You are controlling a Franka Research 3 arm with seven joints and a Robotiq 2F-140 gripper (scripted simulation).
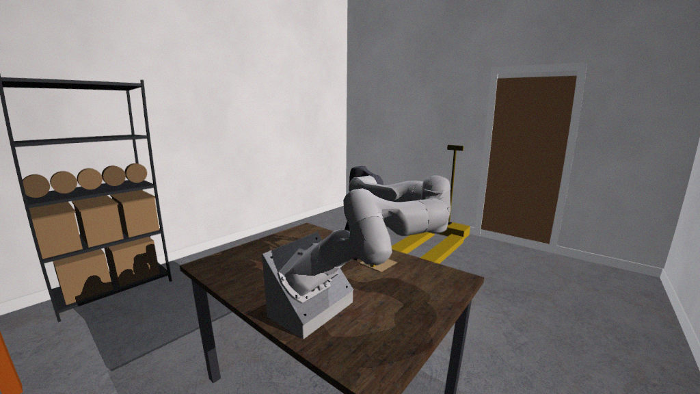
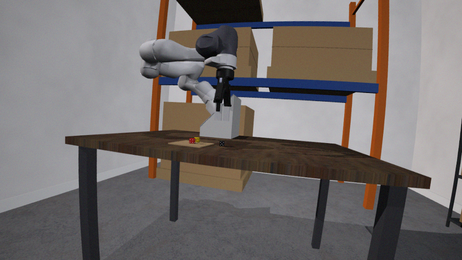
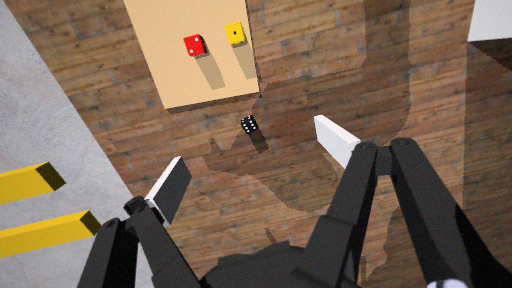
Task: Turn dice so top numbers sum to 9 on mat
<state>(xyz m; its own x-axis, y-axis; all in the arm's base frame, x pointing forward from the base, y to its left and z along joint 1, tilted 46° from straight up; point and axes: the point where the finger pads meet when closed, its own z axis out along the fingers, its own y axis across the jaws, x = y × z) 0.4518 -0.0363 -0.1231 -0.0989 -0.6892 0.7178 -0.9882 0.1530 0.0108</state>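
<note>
Now: the black die 1 cm to the left of my hand and 10 cm below it. The rest, counted from my hand: yellow die (3 cm behind, 11 cm to the right, 10 cm below); then red die (2 cm ahead, 12 cm to the right, 10 cm below); then tan mat (2 cm ahead, 12 cm to the right, 11 cm below).
</note>
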